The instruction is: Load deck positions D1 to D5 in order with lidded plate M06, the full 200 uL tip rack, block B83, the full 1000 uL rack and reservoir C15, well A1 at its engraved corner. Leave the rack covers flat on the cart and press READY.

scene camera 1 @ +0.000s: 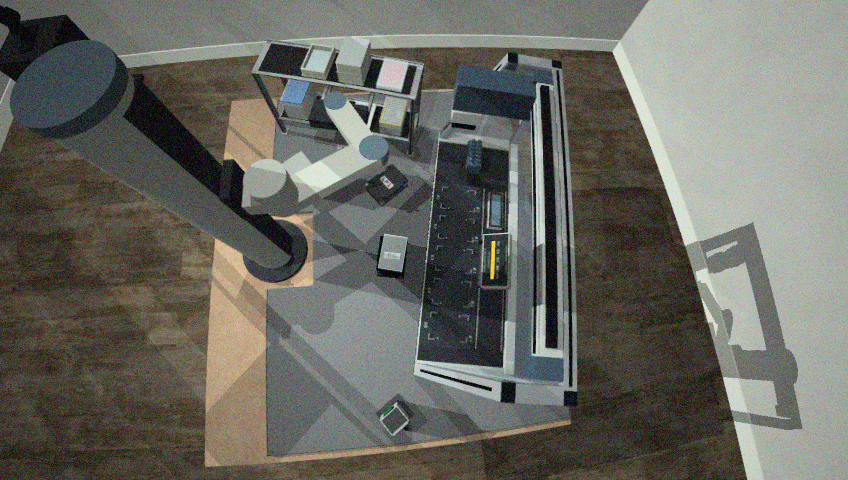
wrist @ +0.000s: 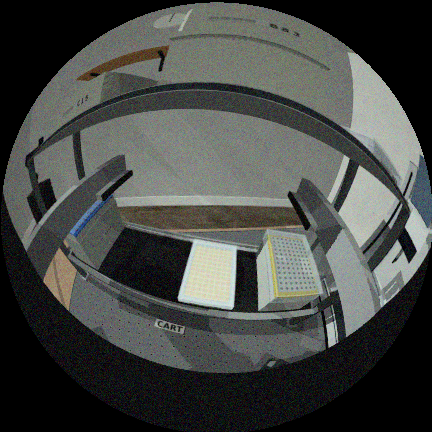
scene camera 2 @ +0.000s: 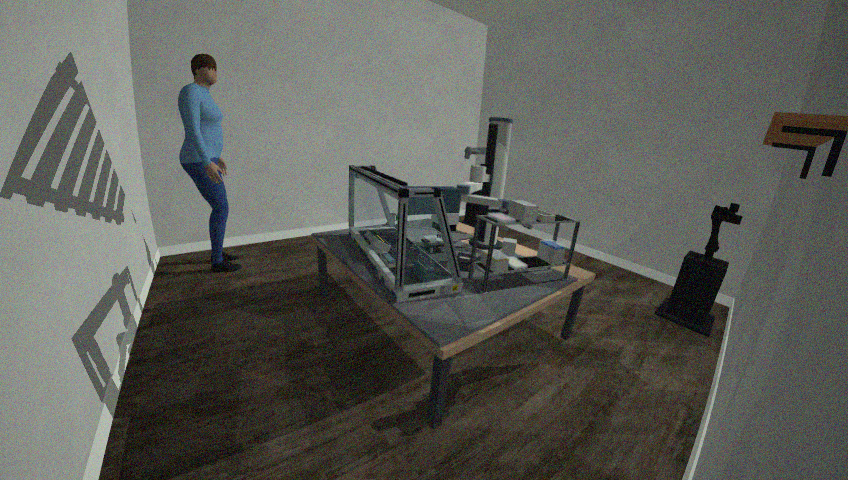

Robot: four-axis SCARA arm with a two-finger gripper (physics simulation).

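My gripper [wrist: 208, 168] is open and empty, in front of the cart's lower shelf, its fingers apart above a pale cream plate [wrist: 209, 275]. A yellow-edged tip rack [wrist: 295, 267] [scene camera 1: 392, 115] stands right of the plate. A blue-topped rack [wrist: 92, 215] [scene camera 1: 295, 95] [scene camera 2: 552, 245] stands at the left, partly behind the left finger. On the top shelf are reservoir C15 [scene camera 1: 318, 60], block B83 [scene camera 1: 353, 59] [scene camera 2: 522, 212] and a pink-topped plate [scene camera 1: 392, 74]. The deck [scene camera 1: 455, 350] shows corner marks at bare positions. Lidded plate M06 cannot be told by label.
The cart [scene camera 1: 340, 85] has slim posts and a top shelf over the gripper. A dark labelled piece [scene camera 1: 386, 183] and a grey-topped box [scene camera 1: 392, 252] lie between arm and deck. A small device [scene camera 1: 394, 417] with a green mark stands at the front. A person [scene camera 2: 202, 124] stands beyond the table.
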